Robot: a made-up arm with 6 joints. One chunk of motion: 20 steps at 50 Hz.
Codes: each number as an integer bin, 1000 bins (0 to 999) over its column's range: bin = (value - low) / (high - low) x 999, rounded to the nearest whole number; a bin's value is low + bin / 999 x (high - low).
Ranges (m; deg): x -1.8..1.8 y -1.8..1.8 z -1.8..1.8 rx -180..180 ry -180..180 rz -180..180
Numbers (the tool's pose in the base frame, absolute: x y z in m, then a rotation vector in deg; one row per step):
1: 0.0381 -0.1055 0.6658 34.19 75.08 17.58
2: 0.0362 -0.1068 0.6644 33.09 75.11 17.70
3: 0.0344 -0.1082 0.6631 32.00 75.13 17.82
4: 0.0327 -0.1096 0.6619 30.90 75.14 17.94
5: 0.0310 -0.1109 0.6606 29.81 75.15 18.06
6: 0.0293 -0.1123 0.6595 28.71 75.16 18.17
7: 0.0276 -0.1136 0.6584 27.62 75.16 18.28
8: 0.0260 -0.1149 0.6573 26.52 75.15 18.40
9: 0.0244 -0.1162 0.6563 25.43 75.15 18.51
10: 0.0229 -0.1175 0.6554 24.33 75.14 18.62
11: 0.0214 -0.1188 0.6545 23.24 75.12 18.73
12: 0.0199 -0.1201 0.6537 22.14 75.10 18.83
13: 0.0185 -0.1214 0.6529 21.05 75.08 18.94
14: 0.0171 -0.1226 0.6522 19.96 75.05 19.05
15: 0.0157 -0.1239 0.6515 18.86 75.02 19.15
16: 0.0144 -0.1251 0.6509 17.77 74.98 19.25
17: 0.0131 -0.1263 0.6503 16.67 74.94 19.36
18: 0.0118 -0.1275 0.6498 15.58 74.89 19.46
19: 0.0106 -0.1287 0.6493 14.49 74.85 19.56
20: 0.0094 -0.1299 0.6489 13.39 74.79 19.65
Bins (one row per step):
1: 510 470 684 594 708 548
2: 510 470 684 591 708 549
3: 509 469 684 588 708 549
4: 509 469 683 585 708 549
5: 508 469 683 582 708 550
6: 508 468 683 579 708 550
7: 507 468 682 576 708 550
8: 507 468 682 573 708 551
9: 506 467 682 570 708 551
10: 506 467 681 567 708 551
11: 505 467 681 564 708 551
12: 505 466 681 561 708 552
13: 505 466 681 558 708 552
14: 504 465 680 555 708 552
15: 504 465 680 552 708 553
16: 503 465 680 549 708 553
17: 503 464 680 546 707 553
18: 503 464 680 543 707 554
19: 502 464 680 540 707 554
20: 502 463 680 537 707 554

